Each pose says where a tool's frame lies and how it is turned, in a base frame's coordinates. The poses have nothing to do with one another.
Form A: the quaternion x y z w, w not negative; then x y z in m.
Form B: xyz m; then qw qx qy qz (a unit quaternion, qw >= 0). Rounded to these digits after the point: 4 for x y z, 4 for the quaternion.
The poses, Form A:
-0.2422 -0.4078 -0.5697 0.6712 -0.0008 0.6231 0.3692
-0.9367 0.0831 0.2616 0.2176 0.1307 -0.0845 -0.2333
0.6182 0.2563 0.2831 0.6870 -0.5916 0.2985 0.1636
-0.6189 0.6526 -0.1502 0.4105 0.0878 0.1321 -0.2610
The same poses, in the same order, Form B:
-0.0008 0.6231 0.3692 0.6712 -0.2422 -0.4078 -0.5697
0.1307 -0.0845 -0.2333 0.2176 -0.9367 0.0831 0.2616
-0.5916 0.2985 0.1636 0.6870 0.6182 0.2563 0.2831
0.0878 0.1321 -0.2610 0.4105 -0.6189 0.6526 -0.1502

